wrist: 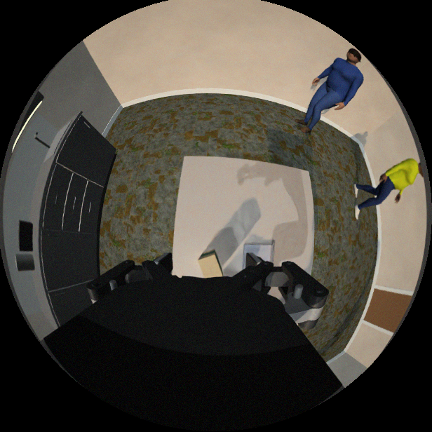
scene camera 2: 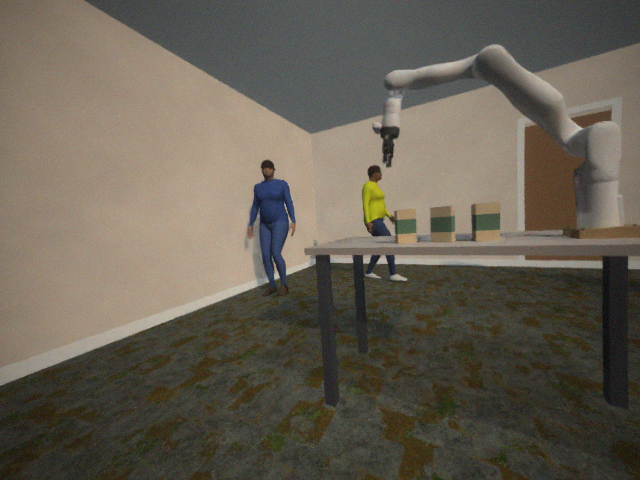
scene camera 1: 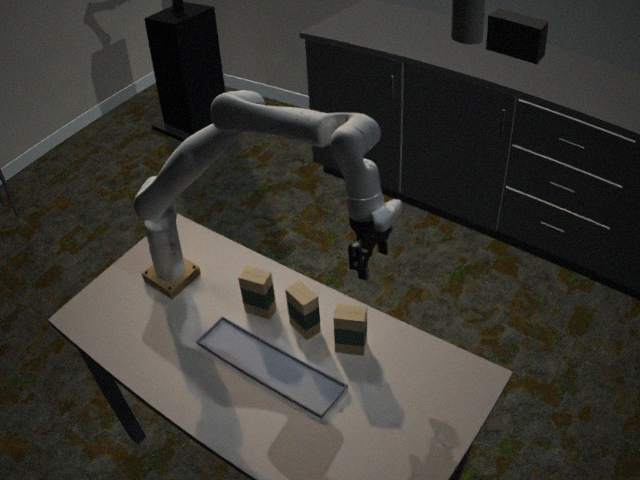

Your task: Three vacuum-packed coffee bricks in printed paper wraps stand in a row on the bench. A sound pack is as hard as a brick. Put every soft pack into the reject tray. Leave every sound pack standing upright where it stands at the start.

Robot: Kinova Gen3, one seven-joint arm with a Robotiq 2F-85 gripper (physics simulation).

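Places are measured from the arm's base along level axes (x ahead, y left, z up), in millimetres.
Pixels of known places: gripper, fingertip midpoint: (scene camera 2: 386, 165) (scene camera 1: 374, 265); arm's base at its link origin: (scene camera 2: 598, 226) (scene camera 1: 170, 269).
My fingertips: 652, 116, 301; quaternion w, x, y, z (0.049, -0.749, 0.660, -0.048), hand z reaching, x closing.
Observation:
For each thing: its middle in the pictures, then the offset to it from my fingertips, as dx, dy, dz.
- middle pack at the middle of its body: (scene camera 1: 303, 311) (scene camera 2: 442, 224) -204, -23, -264
- base at the middle of its body: (scene camera 1: 350, 330) (scene camera 2: 405, 226) -64, -5, -264
- long shallow reject tray at the middle of its body: (scene camera 1: 268, 367) (scene camera 2: 444, 240) -198, -182, -343
Three tan coffee packs with green bands stand upright and apart in a row: the pack nearest the arm's base (scene camera 1: 257, 292) (scene camera 2: 485, 221), the middle pack (scene camera 1: 303, 310) (scene camera 2: 442, 223) and the pack farthest from the base (scene camera 1: 350, 330) (scene camera 2: 405, 225). Part of one pack (wrist: 211, 265) shows between the fingers in the wrist view, far below them. The long shallow reject tray (scene camera 1: 237, 346) (wrist: 260, 248) lies beside the row and holds no pack. My gripper (scene camera 1: 371, 262) (scene camera 2: 387, 164) (wrist: 208, 261) is open and empty, pointing down high above the packs. Softness cannot be told by sight.
The bench (scene camera 1: 439, 377) (scene camera 2: 361, 249) (wrist: 200, 190) carries the arm's wooden base plate (scene camera 1: 171, 286) (scene camera 2: 599, 232) at one end. A dark cabinet row (scene camera 1: 449, 124) (wrist: 70, 200) stands behind it. A person in blue (scene camera 2: 272, 206) (wrist: 340, 82) and a person in yellow (scene camera 2: 374, 201) (wrist: 401, 174) are beyond the bench.

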